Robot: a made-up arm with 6 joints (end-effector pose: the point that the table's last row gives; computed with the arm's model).
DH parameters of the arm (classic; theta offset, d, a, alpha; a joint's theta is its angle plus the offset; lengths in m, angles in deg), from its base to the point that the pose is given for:
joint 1: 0 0.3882 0 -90
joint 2: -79.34 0 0.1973 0
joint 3: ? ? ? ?
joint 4: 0 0.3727 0 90
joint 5: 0 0 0.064 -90
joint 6: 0 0.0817 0 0
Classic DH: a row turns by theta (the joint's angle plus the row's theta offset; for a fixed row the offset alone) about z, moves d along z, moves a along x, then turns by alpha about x.
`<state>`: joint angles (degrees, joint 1 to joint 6).
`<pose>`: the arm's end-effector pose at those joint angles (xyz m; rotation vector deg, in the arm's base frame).
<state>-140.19 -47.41 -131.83 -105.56 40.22 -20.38</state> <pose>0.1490 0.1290 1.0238 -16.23 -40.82 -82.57</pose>
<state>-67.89 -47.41 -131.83 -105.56 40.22 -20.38</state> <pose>-0.0776 0.1812 1.0238 10.02 -38.85 -13.52</pose>
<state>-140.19 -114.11 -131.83 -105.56 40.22 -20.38</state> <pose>0.5059 0.4265 0.4586 -80.10 -26.27 -48.19</pose>
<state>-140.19 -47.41 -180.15 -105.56 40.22 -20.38</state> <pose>0.4026 0.3404 0.8048 -63.64 -31.15 -59.38</pose>
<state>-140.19 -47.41 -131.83 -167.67 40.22 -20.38</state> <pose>0.1530 0.1286 1.0238 -42.21 -31.21 -140.74</pose>
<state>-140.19 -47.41 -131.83 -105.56 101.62 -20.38</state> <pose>0.1130 0.2107 0.9666 -41.58 -100.96 -61.51</pose>
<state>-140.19 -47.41 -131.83 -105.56 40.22 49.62</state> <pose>0.1490 0.1290 1.0238 -33.55 -22.06 -15.72</pose>
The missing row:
joint 3: 79.34 0 0.0843 -90
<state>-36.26 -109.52 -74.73 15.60 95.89 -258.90</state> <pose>-0.1686 0.1529 0.7846 -50.47 88.66 -76.17</pose>
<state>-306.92 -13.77 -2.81 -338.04 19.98 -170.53</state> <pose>0.1497 0.1792 0.1660 34.18 -170.08 -6.25</pose>
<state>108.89 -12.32 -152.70 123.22 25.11 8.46</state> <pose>0.0030 0.0514 1.0616 -5.41 -21.21 62.61</pose>
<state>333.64 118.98 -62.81 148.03 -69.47 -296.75</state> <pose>-0.1411 0.0114 0.0720 -14.17 -61.95 36.96</pose>
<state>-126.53 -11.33 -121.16 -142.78 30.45 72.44</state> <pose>-0.1712 -0.2451 0.9608 12.31 -25.80 -23.93</pose>
